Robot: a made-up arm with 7 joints.
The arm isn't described. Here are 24 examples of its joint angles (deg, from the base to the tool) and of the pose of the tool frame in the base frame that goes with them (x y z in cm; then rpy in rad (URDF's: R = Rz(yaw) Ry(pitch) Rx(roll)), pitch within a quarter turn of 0, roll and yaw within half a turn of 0).
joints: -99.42 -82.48 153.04 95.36 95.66 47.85 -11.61
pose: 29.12 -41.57 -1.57 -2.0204 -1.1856 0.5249
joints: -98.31 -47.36 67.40 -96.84 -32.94 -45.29 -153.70
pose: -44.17 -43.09 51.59 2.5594 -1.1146 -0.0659
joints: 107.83 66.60 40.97 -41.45 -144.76 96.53 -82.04
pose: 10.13 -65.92 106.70 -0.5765 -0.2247 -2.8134
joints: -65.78 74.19 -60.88 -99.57 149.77 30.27 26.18
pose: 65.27 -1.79 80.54 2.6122 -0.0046 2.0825
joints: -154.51 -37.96 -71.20 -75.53 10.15 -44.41 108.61
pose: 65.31 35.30 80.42 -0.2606 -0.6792 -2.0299
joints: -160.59 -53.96 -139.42 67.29 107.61 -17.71 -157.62
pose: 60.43 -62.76 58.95 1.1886 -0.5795 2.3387
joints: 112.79 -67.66 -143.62 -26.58 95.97 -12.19 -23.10
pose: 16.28 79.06 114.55 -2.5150 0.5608 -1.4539
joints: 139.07 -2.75 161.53 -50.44 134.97 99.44 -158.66
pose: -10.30 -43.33 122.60 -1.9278 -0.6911 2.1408
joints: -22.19 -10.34 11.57 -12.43 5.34 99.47 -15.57
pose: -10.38 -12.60 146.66 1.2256 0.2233 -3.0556
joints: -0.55 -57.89 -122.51 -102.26 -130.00 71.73 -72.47
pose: -0.12 -47.56 86.09 0.3269 -0.9134 2.0675
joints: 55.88 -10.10 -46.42 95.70 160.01 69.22 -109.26
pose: 53.40 -13.30 108.40 2.2112 1.1677 2.4205
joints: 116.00 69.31 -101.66 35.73 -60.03 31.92 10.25
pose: -4.27 -95.33 88.99 -0.5407 0.8373 2.2380
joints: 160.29 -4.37 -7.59 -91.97 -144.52 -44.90 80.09
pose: 48.62 37.76 90.88 -2.5995 0.5209 -2.1801
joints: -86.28 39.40 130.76 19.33 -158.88 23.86 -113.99
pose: 16.40 63.23 137.12 -0.9883 0.7358 -1.7097
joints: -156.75 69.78 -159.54 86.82 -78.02 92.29 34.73
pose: -28.21 0.36 117.01 1.8009 0.2252 -2.2952
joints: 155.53 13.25 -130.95 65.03 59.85 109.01 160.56
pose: 24.07 -36.24 113.99 -0.8332 -0.7876 1.1451
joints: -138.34 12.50 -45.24 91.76 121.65 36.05 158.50
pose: -68.54 18.75 82.98 0.0524 0.0756 -0.4966
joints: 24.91 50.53 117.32 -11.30 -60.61 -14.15 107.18
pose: 88.32 -20.32 113.26 -1.5564 0.6772 -3.0801
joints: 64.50 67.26 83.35 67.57 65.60 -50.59 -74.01
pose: -16.40 -88.40 71.23 2.4083 -0.5081 1.5653
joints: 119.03 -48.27 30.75 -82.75 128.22 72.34 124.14
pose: 49.55 52.01 39.82 1.4591 -1.0977 -0.6423
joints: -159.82 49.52 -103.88 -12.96 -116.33 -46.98 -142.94
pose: -77.96 45.19 107.72 1.5520 0.0247 -0.0312
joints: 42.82 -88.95 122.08 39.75 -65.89 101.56 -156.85
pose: -77.10 31.16 41.59 -3.0030 0.7138 1.4158
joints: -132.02 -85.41 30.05 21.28 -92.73 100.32 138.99
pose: 65.40 -63.90 75.32 -1.2427 0.3949 0.5357
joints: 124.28 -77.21 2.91 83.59 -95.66 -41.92 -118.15
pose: 11.53 36.11 124.47 2.7987 0.7730 -0.4008
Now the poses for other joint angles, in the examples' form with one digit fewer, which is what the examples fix.
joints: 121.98 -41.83 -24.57 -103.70 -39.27 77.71 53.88
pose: 14.1 63.0 42.0 -1.256 0.105 -2.545
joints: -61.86 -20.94 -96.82 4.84 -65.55 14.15 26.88
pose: -14.8 -25.0 152.9 2.102 0.940 0.814
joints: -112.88 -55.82 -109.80 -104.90 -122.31 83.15 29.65
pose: 54.1 16.1 76.2 2.491 -1.303 -2.735
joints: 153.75 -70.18 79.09 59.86 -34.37 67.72 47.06
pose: 30.2 75.6 86.9 1.008 0.467 -0.278
